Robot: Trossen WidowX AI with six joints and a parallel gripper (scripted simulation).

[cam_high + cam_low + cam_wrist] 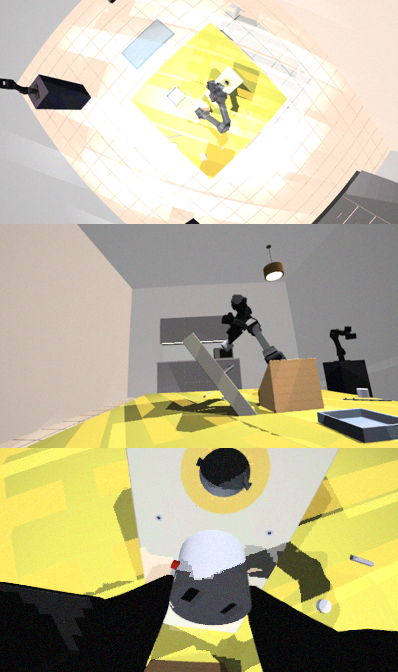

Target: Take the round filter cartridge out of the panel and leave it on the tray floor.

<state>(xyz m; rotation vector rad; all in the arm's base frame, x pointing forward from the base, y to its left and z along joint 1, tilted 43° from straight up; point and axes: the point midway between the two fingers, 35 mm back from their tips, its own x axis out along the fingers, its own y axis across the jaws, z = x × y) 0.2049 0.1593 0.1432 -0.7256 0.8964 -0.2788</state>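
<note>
Right now my gripper tip is 32 cm past the tray, 28 cm above it and 26 cm to the right of it. From my gripper tip the other things lie so: grey service panel (12 cm below, 7 cm ahead); then round filter cartridge (right at my gripper tip).
</note>
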